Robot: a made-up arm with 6 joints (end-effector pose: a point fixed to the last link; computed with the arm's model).
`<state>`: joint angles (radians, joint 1 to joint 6).
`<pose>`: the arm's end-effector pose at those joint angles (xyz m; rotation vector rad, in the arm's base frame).
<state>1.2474 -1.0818 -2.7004 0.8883 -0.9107 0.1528</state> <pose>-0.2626 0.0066 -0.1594 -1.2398 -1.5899 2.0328</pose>
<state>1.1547 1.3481 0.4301 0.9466 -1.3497 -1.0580</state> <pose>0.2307 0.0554 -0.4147 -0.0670 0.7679 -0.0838</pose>
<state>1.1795 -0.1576 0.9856 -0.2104 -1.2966 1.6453</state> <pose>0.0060 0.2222 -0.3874 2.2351 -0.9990 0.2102</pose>
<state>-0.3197 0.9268 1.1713 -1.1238 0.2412 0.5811</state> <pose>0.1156 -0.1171 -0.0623 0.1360 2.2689 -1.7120</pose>
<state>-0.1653 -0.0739 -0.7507 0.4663 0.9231 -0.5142</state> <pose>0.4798 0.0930 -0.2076 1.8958 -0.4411 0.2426</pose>
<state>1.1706 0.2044 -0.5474 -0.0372 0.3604 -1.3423</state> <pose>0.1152 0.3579 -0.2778 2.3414 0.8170 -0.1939</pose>
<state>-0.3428 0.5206 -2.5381 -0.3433 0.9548 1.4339</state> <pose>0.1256 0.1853 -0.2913 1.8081 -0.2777 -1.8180</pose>
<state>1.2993 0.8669 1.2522 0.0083 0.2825 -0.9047</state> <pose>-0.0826 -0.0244 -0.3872 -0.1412 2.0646 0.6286</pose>
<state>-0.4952 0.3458 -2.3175 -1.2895 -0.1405 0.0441</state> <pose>0.4594 0.0038 -0.2344 -1.7735 1.2211 0.0314</pose>
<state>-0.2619 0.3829 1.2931 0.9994 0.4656 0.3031</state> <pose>0.2938 0.3116 -0.2833 0.1844 1.5535 1.6598</pose>
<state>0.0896 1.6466 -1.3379 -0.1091 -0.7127 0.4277</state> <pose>0.1653 -0.1541 -0.0847 1.5789 0.4234 -1.1517</pose>
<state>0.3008 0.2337 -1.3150 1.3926 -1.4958 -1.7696</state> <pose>0.5386 -0.0519 -0.3618 1.7935 -0.8352 -1.2845</pose>
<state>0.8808 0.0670 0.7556 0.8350 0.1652 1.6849</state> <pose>0.0977 0.4618 -0.0962 -1.6275 0.6314 1.8058</pose>
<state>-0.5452 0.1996 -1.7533 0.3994 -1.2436 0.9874</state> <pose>0.1103 0.0386 -0.3020 -2.8249 -1.0449 0.2518</pose>
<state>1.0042 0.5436 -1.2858 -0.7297 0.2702 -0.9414</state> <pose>0.1989 0.1142 -0.3600 2.2682 -0.0782 -1.0960</pose>
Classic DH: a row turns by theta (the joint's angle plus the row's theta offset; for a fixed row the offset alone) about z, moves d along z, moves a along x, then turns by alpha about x. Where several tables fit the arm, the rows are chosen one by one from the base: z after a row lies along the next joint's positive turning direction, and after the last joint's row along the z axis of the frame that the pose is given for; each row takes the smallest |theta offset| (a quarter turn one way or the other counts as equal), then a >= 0, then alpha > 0; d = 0 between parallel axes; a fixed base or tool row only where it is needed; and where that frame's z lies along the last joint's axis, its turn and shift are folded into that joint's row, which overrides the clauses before.
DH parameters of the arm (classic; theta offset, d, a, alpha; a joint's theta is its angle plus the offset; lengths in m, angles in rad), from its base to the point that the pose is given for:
base (fixed): -1.0611 -0.9584 0.1172 -0.109
joint 1: -0.5122 0.9383 -0.1747 1.6659
joint 2: -0.2064 -0.0579 -0.0089 -1.6169
joint 3: -1.5016 -0.052 -0.0422 -1.0886
joint 4: 0.04 -0.3231 0.0006 -0.5868
joint 5: -0.0031 0.308 -0.1756 1.8315
joint 6: 0.4971 -0.2269 0.1065 -2.3646
tool (fixed): 2.1381 -0.2122 0 0

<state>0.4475 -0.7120 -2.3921 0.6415 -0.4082 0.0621</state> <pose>-0.0153 0.2209 -0.3102 -2.3672 -0.7220 1.7107</pose>
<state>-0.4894 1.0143 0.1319 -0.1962 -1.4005 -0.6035</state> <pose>0.1049 -0.0154 -0.3270 -1.0854 -0.5338 2.8525</pose>
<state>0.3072 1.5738 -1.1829 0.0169 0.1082 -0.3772</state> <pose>0.3704 -0.1447 -0.0418 1.0883 -0.3516 -0.3264</pose>
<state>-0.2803 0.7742 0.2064 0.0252 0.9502 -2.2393</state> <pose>0.5594 0.1030 -0.1064 2.4024 -1.0282 0.3529</pose>
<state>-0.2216 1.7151 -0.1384 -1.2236 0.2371 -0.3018</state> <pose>0.0747 -0.1240 -0.1706 0.9676 -0.5079 -1.8298</pose>
